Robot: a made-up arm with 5 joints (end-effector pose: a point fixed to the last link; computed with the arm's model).
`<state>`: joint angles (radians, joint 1 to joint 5).
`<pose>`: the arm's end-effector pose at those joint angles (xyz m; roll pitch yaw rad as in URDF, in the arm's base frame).
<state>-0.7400 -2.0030 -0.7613 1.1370 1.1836</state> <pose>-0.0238 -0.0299 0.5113 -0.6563 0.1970 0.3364</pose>
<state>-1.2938 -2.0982 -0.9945 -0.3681 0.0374</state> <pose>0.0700 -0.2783 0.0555 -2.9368 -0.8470 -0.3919</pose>
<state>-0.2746 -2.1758 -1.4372 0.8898 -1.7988</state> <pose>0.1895 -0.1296 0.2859 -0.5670 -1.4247 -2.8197</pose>
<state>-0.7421 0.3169 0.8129 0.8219 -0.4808</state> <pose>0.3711 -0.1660 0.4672 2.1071 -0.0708 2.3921</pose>
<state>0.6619 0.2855 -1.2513 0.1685 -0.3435</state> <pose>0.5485 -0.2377 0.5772 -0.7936 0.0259 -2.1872</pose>
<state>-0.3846 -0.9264 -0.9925 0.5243 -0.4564</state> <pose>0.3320 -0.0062 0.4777 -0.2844 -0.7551 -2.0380</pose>
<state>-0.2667 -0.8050 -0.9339 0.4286 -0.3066</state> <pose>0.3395 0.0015 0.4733 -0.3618 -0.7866 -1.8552</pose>
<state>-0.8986 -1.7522 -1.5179 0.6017 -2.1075</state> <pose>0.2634 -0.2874 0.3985 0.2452 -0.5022 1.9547</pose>
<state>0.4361 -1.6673 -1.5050 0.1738 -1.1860</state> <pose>0.1032 0.0036 0.1788 -2.1515 -0.8756 -0.6893</pose>
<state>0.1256 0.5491 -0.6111 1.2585 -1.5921</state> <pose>0.0980 -0.1955 0.7826 -0.0637 1.0359 -2.9782</pose>
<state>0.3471 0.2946 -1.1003 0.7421 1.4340</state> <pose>0.1790 -0.2152 0.6456 0.2537 -0.8072 -0.7864</pose>
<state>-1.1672 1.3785 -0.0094 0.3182 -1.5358</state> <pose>-0.1713 0.1171 0.7888 -1.9073 0.6249 -0.2079</pose>
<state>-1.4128 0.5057 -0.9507 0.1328 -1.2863</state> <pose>-0.0789 0.0334 0.8742 -0.8780 1.3286 1.4024</pose>
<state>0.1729 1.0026 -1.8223 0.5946 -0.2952</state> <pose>0.0837 -0.4875 0.7982 -0.0317 1.2130 -2.5150</pose>
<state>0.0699 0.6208 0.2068 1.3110 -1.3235</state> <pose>0.1893 -0.0109 0.6371 1.0135 0.3343 -2.5311</pose>
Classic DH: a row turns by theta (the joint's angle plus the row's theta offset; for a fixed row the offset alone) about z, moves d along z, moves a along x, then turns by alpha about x. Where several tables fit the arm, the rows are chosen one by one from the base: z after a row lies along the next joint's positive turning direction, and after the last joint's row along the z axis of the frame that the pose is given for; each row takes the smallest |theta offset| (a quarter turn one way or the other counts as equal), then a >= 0, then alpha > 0; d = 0 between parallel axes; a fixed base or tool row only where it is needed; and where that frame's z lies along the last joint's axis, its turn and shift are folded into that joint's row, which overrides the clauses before.
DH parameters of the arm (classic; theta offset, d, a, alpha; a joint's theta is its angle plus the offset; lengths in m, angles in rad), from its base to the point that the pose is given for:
base (fixed): -0.8088 0.4437 0.1851 -0.9982
joint 1: -1.2865 -0.0604 0.1482 -2.3009
joint 2: -0.1863 0.0205 -0.0352 -1.7417
joint 3: -0.9399 -0.1407 0.0554 -1.59
joint 4: -1.5593 0.0041 -0.1821 1.1688
joint 5: -1.4872 0.0489 0.0763 0.545
tool (fixed): 2.4551 0.1715 0 0

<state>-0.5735 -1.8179 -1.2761 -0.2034 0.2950</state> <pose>0.0991 -0.1030 0.1232 -2.1583 -0.3334 -0.7209</pose>
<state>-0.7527 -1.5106 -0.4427 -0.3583 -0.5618</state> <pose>0.2666 -0.2319 0.1220 2.2615 -0.9800 1.4469</pose>
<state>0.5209 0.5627 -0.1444 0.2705 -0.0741</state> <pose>0.4868 -0.1190 0.5992 0.2817 -0.6876 -2.4755</pose>
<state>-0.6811 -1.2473 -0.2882 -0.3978 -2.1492</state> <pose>0.3754 -0.2090 0.3548 1.1624 0.5266 2.3764</pose>
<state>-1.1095 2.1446 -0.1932 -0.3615 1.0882</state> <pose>-0.3373 -0.0187 0.6753 0.6966 0.8122 2.8061</pose>
